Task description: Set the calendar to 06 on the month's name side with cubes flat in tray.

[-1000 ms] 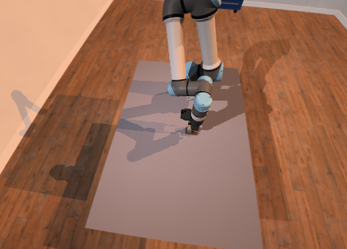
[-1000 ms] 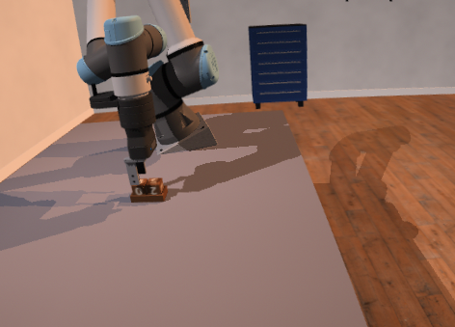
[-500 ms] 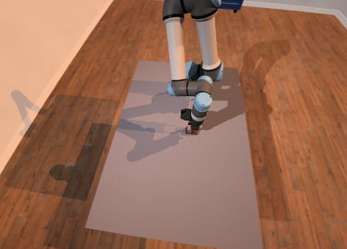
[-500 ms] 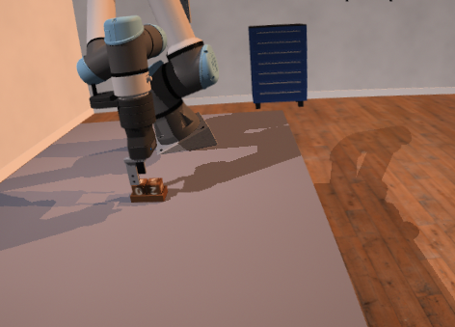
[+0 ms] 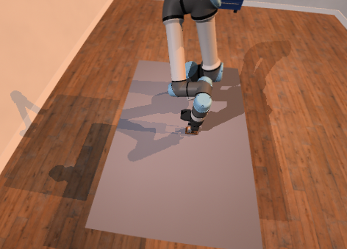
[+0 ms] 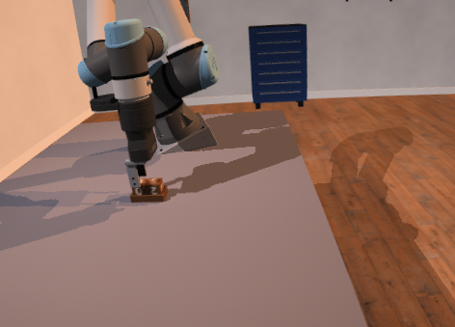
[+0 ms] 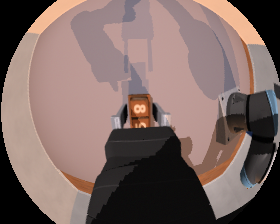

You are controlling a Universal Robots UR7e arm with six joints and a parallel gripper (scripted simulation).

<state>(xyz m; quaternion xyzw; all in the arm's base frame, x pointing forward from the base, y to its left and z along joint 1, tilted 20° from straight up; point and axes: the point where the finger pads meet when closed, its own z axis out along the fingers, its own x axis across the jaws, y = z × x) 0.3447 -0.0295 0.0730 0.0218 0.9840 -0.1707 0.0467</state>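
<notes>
My gripper is now 2 cm to the right of the brown wooden tray and 5 cm above it.
</notes>
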